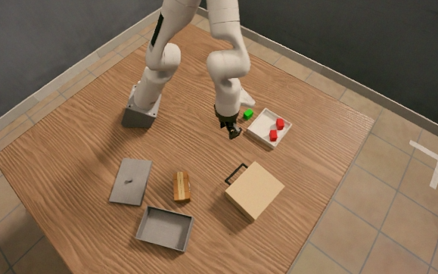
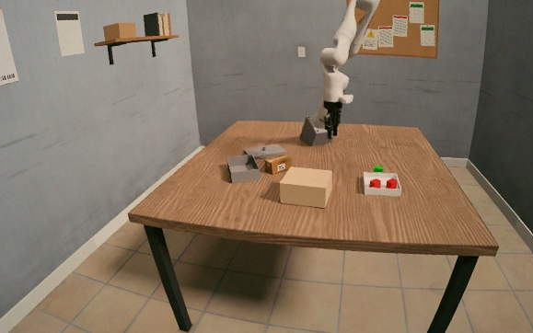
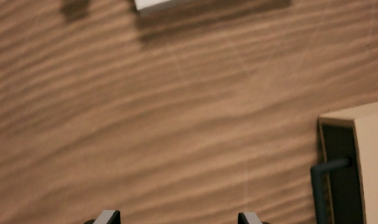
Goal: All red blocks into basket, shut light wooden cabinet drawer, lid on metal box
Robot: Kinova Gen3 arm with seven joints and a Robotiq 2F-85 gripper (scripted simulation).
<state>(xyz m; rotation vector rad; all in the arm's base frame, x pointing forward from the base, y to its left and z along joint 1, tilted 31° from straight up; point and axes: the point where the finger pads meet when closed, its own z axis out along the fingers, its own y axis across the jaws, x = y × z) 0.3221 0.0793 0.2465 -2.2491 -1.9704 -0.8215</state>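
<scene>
Right now my hand is 400 mm to the left of the grey lid, 180 mm above it and 130 mm past it. From my hand the other things lie so: green block (190 mm to the left, 170 mm below, 90 mm behind); light wooden cabinet (200 mm ahead, 150 mm below, 30 mm to the right); brown cardboard box (240 mm to the right, 150 mm below, 30 mm ahead).
</scene>
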